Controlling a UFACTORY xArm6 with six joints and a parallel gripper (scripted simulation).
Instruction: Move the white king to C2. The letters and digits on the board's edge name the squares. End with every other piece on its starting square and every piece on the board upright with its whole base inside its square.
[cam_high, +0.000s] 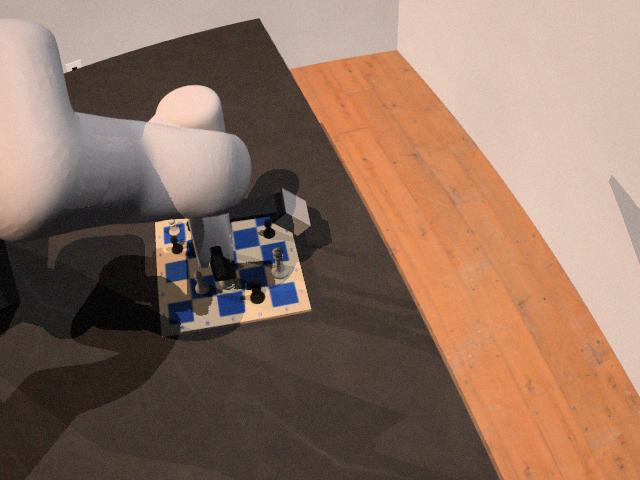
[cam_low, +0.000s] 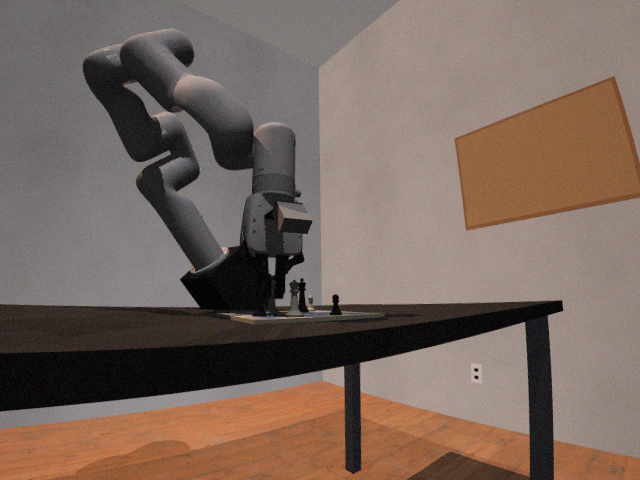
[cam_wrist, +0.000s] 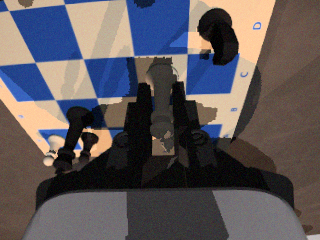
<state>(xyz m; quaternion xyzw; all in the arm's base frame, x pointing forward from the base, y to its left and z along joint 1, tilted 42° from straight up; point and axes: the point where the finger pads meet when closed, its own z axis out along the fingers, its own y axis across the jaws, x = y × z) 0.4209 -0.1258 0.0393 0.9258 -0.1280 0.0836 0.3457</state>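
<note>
My hand is 1 cm above the white king. From my hand the other things lie so: white pawn: 14 cm to the left, 4 cm behind, 3 cm below; then chessboard: 5 cm below, 4 cm to the left, 1 cm ahead; then white queen: 8 cm ahead, 2 cm to the right, 2 cm below.
</note>
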